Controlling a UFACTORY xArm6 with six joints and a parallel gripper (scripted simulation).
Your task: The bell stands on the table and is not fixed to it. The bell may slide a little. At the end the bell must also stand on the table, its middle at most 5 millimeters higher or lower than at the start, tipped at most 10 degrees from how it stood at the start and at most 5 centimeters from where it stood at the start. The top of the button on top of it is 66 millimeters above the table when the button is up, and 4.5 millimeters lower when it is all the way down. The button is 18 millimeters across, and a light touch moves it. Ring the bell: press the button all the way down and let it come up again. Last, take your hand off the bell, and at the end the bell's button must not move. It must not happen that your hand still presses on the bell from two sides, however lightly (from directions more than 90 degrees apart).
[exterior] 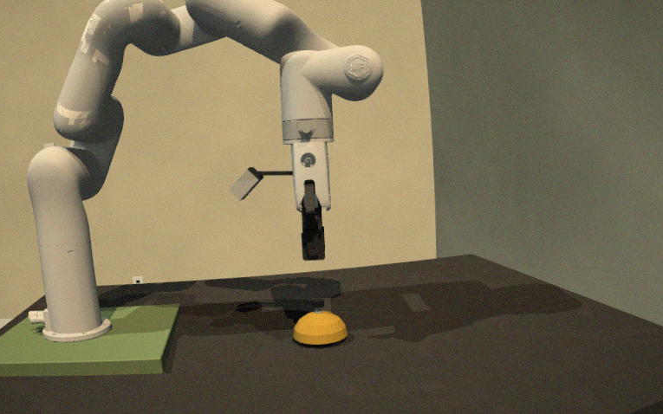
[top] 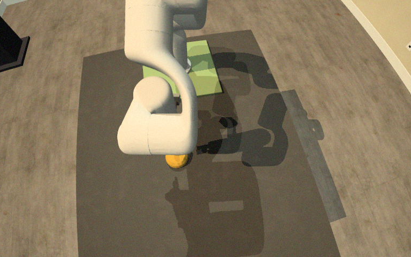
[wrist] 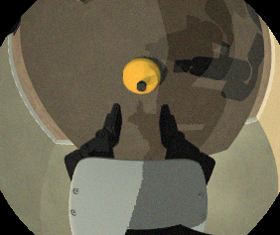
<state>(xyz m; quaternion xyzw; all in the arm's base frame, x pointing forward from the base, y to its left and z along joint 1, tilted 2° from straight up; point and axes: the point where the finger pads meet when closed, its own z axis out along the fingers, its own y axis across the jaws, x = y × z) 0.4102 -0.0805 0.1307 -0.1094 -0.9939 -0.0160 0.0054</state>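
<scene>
Now: hand 100 mm above the dark button. Round my hand: bell (110 mm below).
</scene>
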